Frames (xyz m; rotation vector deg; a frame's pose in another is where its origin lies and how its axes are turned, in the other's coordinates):
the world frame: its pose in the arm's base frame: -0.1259 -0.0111 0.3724 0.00 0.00 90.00
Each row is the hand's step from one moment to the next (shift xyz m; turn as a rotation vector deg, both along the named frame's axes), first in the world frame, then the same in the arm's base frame.
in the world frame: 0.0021 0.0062 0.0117 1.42 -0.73 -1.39
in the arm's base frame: -0.0062 0.0021 0.0117 0.73 1.42 -1.39
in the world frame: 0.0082 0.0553 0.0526 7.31 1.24 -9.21
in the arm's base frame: -0.0553 0.0082 0.0526 -1.24 7.31 -9.21
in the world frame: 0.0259 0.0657 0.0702 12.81 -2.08 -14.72
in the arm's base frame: -0.0657 0.0259 0.0702 2.08 12.81 -14.72
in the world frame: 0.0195 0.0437 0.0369 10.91 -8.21 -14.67
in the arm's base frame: -0.0437 0.0195 0.0369 8.21 10.91 -14.67
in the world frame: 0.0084 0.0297 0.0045 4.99 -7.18 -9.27
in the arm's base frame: -0.0297 0.0084 0.0045 7.18 4.99 -9.27
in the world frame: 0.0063 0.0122 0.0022 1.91 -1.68 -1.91
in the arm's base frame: -0.0122 0.0063 0.0022 1.68 1.91 -1.91
